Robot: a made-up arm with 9 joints. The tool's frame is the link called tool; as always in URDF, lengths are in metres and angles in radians. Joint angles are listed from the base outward.
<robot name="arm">
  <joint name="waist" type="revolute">
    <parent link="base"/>
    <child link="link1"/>
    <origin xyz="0.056 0.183 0.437" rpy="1.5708 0 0"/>
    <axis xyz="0 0 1"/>
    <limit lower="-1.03" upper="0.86"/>
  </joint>
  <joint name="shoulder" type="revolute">
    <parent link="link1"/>
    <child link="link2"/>
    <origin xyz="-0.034 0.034 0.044" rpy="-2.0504 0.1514 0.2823"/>
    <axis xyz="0 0 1"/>
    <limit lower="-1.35" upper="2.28"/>
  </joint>
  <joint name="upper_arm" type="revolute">
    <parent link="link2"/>
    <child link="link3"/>
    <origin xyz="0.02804 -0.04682 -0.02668" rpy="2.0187 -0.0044 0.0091"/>
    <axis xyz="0 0 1"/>
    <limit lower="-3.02" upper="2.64"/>
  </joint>
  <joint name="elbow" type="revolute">
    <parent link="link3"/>
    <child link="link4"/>
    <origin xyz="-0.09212 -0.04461 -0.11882" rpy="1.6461 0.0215 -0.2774"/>
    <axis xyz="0 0 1"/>
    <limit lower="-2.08" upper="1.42"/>
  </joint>
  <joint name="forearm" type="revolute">
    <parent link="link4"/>
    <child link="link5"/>
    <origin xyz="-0.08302 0.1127 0.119" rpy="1.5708 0 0.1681"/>
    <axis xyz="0 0 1"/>
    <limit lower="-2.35" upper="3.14"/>
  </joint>
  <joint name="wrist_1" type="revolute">
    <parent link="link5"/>
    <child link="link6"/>
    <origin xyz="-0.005 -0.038 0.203" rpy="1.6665 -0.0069 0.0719"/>
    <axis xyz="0 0 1"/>
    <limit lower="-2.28" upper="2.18"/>
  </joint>
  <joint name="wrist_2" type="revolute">
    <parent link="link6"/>
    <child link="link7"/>
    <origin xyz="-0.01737 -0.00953 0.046" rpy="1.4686 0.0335 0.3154"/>
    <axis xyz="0 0 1"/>
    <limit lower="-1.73" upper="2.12"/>
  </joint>
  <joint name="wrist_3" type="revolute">
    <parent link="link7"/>
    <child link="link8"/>
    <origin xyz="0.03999 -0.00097 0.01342" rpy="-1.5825 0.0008 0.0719"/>
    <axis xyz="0 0 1"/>
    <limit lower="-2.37" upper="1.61"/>
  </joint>
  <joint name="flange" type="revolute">
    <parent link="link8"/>
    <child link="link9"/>
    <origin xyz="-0.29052 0.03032 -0.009" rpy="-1.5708 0 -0.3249"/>
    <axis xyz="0 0 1"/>
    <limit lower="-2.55" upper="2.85"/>
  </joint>
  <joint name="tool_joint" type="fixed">
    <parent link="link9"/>
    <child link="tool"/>
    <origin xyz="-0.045 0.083 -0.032" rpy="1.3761 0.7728 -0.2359"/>
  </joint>
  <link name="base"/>
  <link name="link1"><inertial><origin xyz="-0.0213 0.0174 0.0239"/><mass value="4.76"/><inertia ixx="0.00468" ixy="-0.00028" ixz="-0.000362" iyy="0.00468" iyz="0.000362" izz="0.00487"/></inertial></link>
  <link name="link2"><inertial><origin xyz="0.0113 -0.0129 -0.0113"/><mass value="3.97"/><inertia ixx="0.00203" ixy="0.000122" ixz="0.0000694" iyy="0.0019" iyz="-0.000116" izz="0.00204"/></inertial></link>
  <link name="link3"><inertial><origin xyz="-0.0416 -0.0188 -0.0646"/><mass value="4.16"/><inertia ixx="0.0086" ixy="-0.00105" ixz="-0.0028" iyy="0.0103" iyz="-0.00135" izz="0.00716"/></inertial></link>
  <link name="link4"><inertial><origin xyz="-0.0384 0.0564 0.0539"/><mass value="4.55"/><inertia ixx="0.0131" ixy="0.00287" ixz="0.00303" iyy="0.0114" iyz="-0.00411" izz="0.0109"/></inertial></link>
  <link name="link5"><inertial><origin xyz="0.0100 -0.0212 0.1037"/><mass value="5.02"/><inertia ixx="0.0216" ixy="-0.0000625" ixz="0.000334" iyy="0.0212" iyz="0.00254" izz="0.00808"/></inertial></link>
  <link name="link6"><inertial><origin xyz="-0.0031 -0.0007 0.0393"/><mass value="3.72"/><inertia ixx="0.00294" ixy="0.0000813" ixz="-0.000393" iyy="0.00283" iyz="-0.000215" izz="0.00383"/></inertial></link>
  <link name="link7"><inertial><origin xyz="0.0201 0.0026 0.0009"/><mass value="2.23"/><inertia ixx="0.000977" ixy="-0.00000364" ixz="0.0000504" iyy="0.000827" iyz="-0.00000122" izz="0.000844"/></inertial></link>
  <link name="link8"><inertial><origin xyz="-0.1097 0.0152 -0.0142"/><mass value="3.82"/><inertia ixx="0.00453" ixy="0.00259" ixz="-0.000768" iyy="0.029" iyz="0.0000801" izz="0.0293"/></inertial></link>
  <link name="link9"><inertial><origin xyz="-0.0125 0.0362 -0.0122"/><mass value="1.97"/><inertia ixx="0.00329" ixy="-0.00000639" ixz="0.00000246" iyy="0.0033" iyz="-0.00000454" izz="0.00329"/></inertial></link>
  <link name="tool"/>
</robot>
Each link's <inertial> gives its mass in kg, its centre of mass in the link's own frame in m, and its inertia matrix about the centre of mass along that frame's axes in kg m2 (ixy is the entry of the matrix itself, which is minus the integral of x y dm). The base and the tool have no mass. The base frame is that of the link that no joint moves.
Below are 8 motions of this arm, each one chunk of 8 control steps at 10 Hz.
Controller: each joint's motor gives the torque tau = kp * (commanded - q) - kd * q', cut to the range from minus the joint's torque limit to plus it. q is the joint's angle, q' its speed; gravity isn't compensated. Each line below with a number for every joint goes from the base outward.
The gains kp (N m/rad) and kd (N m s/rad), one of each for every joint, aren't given. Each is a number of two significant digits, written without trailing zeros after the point. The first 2 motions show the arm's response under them.
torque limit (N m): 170 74 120 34 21 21 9.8 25 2.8
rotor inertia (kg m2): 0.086 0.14 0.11 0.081 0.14 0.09 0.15 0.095 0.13
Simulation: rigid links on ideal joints. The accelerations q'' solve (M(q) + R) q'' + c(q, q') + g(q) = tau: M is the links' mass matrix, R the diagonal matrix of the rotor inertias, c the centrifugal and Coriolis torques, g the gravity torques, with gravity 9.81 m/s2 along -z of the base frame. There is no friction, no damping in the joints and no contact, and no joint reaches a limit. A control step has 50 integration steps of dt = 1/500 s. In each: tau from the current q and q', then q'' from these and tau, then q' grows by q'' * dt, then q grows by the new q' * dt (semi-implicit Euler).
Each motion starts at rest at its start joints. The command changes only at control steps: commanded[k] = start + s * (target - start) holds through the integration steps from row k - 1 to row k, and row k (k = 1, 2, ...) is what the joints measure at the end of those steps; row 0 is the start. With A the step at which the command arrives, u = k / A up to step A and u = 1 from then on. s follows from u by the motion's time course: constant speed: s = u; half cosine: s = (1 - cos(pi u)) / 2; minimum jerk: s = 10 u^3 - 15 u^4 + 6 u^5; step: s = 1 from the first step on.
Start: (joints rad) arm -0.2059 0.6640 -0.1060 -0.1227 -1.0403 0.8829 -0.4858 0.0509 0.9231
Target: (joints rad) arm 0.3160 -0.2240 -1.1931 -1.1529 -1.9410 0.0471 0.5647 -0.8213 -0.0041
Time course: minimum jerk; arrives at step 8
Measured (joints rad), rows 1 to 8:
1: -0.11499 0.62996 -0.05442 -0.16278 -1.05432 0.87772 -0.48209 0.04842 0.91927
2: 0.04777 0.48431 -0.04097 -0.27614 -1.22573 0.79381 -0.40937 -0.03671 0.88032
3: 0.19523 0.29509 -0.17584 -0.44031 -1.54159 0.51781 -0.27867 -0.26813 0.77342
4: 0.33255 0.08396 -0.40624 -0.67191 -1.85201 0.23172 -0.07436 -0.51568 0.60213
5: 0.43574 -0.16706 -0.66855 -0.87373 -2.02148 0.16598 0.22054 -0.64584 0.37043
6: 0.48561 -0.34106 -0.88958 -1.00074 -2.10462 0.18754 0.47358 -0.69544 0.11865
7: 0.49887 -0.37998 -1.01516 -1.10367 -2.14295 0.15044 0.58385 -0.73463 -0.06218
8: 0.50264 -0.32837 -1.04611 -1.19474 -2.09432 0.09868 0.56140 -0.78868 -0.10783
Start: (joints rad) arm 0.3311 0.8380 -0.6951 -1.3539 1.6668 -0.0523 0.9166 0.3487 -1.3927
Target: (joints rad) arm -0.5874 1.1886 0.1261 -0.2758 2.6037 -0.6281 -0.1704 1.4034 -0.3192
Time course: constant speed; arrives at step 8
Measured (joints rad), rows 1 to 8:
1: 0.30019 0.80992 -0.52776 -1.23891 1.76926 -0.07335 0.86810 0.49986 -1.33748
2: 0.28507 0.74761 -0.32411 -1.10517 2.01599 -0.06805 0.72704 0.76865 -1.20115
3: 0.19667 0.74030 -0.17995 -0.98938 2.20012 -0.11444 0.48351 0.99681 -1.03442
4: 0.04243 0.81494 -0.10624 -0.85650 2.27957 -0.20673 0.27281 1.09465 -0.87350
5: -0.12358 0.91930 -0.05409 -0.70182 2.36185 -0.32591 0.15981 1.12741 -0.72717
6: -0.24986 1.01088 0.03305 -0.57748 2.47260 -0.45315 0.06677 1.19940 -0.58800
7: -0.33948 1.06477 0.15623 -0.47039 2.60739 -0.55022 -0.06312 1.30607 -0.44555
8: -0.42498 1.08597 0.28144 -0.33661 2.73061 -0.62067 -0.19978 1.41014 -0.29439
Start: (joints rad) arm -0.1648 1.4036 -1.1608 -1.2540 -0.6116 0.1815 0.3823 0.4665 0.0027
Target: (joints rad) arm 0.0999 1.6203 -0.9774 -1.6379 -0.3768 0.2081 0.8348 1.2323 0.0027
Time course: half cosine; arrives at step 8
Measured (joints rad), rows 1 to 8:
1: -0.13661 1.42991 -1.10601 -1.38337 -0.54526 0.17755 0.36863 0.51357 0.00588
2: -0.10544 1.43422 -1.01014 -1.56376 -0.50683 0.20015 0.31049 0.65956 0.03283
3: -0.03578 1.41418 -0.94757 -1.66864 -0.53821 0.25366 0.32989 0.83873 0.07604
4: 0.04290 1.40060 -0.92081 -1.70124 -0.52100 0.27486 0.50923 0.98420 0.09164
5: 0.10198 1.43032 -0.90513 -1.72237 -0.44661 0.23123 0.70844 1.09664 0.06703
6: 0.14145 1.48073 -0.88708 -1.75803 -0.38650 0.16364 0.79902 1.18040 0.03414
7: 0.16806 1.51394 -0.86785 -1.78857 -0.37092 0.11354 0.80183 1.23855 0.02542
8: 0.17918 1.51911 -0.85759 -1.80124 -0.37834 0.10051 0.79160 1.26709 0.04262

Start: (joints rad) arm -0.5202 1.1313 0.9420 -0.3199 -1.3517 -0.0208 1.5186 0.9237 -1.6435
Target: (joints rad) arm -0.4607 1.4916 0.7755 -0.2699 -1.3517 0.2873 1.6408 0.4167 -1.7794
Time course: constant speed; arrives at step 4
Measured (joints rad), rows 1 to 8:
1: -0.40631 1.16615 0.95335 -0.29982 -1.41438 -0.08577 1.48731 0.84918 -1.67089
2: -0.30654 1.18147 0.97830 -0.37884 -1.52860 -0.15076 1.40655 0.73584 -1.74694
3: -0.26414 1.21828 0.97382 -0.42018 -1.54983 -0.04217 1.35332 0.57729 -1.83180
4: -0.27286 1.31062 0.92055 -0.37030 -1.51043 0.14235 1.38762 0.40853 -1.87858
5: -0.33253 1.40066 0.86118 -0.32600 -1.44750 0.20226 1.46112 0.32667 -1.86940
6: -0.35359 1.44540 0.83426 -0.32370 -1.38628 0.19303 1.49972 0.34249 -1.82752
7: -0.32569 1.43816 0.84951 -0.36074 -1.38639 0.17837 1.47430 0.39189 -1.79826
8: -0.29413 1.39469 0.88508 -0.38124 -1.43738 0.15117 1.42206 0.41259 -1.80369

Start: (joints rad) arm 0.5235 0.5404 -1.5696 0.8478 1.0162 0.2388 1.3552 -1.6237 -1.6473
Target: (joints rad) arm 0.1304 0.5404 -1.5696 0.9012 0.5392 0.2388 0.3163 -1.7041 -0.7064
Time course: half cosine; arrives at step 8
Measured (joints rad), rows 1 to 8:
1: 0.61840 0.52921 -1.51834 0.83493 1.02922 0.13908 1.28910 -1.59270 -1.62085
2: 0.69543 0.48068 -1.42956 0.86814 1.06519 0.03147 1.11820 -1.60565 -1.51891
3: 0.65203 0.44663 -1.41117 0.93848 1.05897 0.08014 0.93131 -1.71286 -1.34274
4: 0.53200 0.46343 -1.44337 0.97741 0.95903 0.13972 0.76736 -1.77849 -1.13255
5: 0.41175 0.49676 -1.47637 0.95322 0.80439 0.12237 0.58467 -1.76777 -0.92120
6: 0.33045 0.51063 -1.48990 0.93256 0.66014 0.13415 0.38273 -1.74394 -0.74122
7: 0.29450 0.50163 -1.48649 0.95005 0.57069 0.19658 0.25489 -1.73863 -0.62815
8: 0.29886 0.48501 -1.47402 0.97238 0.54498 0.22539 0.24474 -1.74154 -0.59519

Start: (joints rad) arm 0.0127 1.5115 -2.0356 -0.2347 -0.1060 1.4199 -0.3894 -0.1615 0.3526
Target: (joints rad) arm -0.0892 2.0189 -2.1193 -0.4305 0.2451 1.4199 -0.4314 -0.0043 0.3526
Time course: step
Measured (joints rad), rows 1 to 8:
1: -0.04269 1.94765 -2.17751 -0.49405 0.13154 1.36001 -0.35568 -0.07263 0.34377
2: -0.02552 2.07400 -2.22516 -0.46612 0.24352 1.30275 -0.67034 -0.01702 0.39105
3: 0.01437 2.07356 -2.21247 -0.41949 0.18560 1.32765 -0.94924 -0.03219 0.44787
4: 0.01034 2.06378 -2.22314 -0.45310 0.12837 1.34042 -1.08715 -0.03650 0.46528
5: 0.00129 2.05593 -2.21834 -0.46595 0.12145 1.34168 -1.06896 -0.03029 0.44538
6: -0.00543 2.05760 -2.21150 -0.45996 0.14870 1.34600 -0.89356 -0.02299 0.41791
7: -0.00709 2.05324 -2.20743 -0.46206 0.17375 1.35723 -0.62934 -0.01639 0.40349
8: -0.00890 2.04330 -2.20222 -0.46448 0.17993 1.37344 -0.46349 -0.02115 0.38843

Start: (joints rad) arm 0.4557 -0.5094 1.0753 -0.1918 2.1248 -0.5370 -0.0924 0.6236 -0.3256
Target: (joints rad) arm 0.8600 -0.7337 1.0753 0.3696 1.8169 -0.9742 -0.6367 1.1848 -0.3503
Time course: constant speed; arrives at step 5
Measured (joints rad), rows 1 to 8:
1: 0.45472 -0.46570 0.98735 -0.09261 2.06067 -0.60270 -0.08548 0.72225 -0.33572
2: 0.47405 -0.35545 0.90312 0.04800 1.94156 -0.62761 -0.11692 0.89913 -0.35309
3: 0.54453 -0.34127 0.88251 0.17219 1.83361 -0.62353 -0.25274 1.09392 -0.35966
4: 0.65327 -0.43667 0.91332 0.31288 1.78290 -0.67174 -0.45626 1.26972 -0.34818
5: 0.76684 -0.55894 0.95078 0.43756 1.73569 -0.77549 -0.63133 1.39020 -0.32874
6: 0.79902 -0.64337 0.98452 0.45172 1.63581 -0.84234 -0.66992 1.38788 -0.31791
7: 0.78726 -0.63697 0.97658 0.39809 1.57942 -0.88973 -0.60776 1.33057 -0.32117
8: 0.75841 -0.57518 0.94497 0.36951 1.58458 -0.92527 -0.56832 1.29602 -0.32882

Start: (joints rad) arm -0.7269 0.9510 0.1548 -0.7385 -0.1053 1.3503 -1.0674 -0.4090 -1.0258
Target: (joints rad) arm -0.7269 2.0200 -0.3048 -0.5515 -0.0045 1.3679 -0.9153 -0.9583 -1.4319
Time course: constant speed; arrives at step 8
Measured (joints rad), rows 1 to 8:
1: -0.63481 1.03187 0.19972 -0.79595 -0.07511 1.38771 -1.00452 -0.47733 -1.03964
2: -0.58143 1.12979 0.22730 -0.89491 -0.09388 1.45978 -0.86668 -0.57069 -1.07305
3: -0.62072 1.27837 0.15693 -0.89485 -0.13465 1.50960 -0.75750 -0.62789 -1.11350
4: -0.67891 1.47001 0.04331 -0.83028 -0.14245 1.49376 -0.75771 -0.68005 -1.16362
5: -0.71374 1.66321 -0.04686 -0.79005 -0.13578 1.43105 -0.84833 -0.76034 -1.22596
6: -0.74044 1.83683 -0.10968 -0.78112 -0.13637 1.39693 -0.93547 -0.83988 -1.29074
7: -0.77070 1.99590 -0.16905 -0.77556 -0.13841 1.42387 -0.93928 -0.90282 -1.34722
8: -0.80263 2.15388 -0.23084 -0.76782 -0.13843 1.46677 -0.88297 -0.95636 -1.39152

